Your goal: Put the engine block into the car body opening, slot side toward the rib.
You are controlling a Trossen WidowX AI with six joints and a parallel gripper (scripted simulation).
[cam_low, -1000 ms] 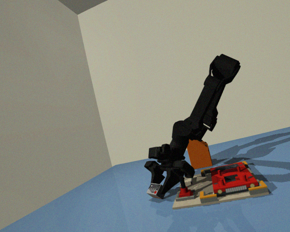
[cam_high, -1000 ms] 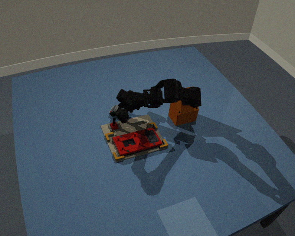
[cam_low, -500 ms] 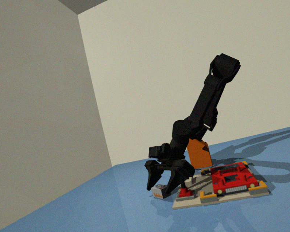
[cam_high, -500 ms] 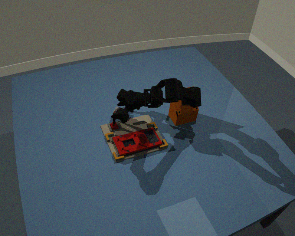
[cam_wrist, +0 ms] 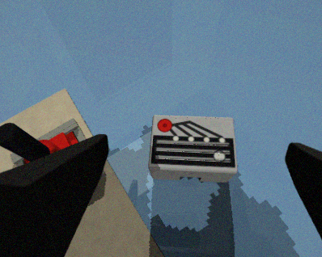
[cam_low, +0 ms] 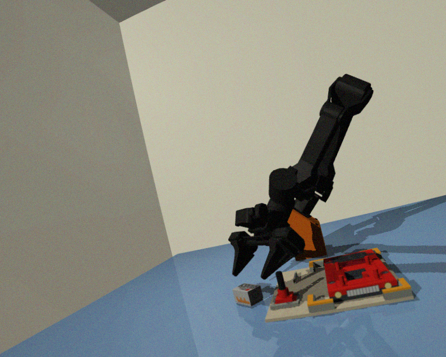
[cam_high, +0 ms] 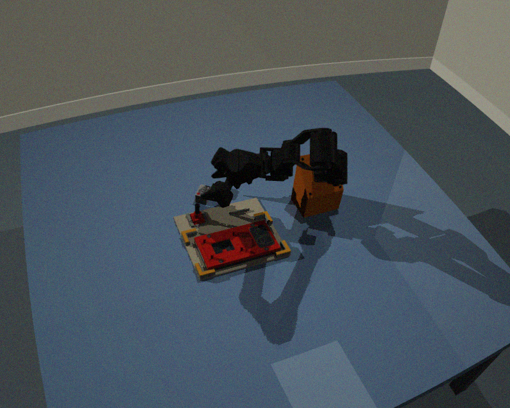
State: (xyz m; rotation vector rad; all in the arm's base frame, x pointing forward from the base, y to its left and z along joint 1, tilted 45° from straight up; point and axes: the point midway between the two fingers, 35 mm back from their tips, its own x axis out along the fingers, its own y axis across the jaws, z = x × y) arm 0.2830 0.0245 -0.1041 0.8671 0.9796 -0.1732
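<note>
Now: gripper tip 40 mm above the grey engine block. From my gripper tip the other things lie so: grey base plate 170 mm to the left, 40 mm below, 30 mm behind.
</note>
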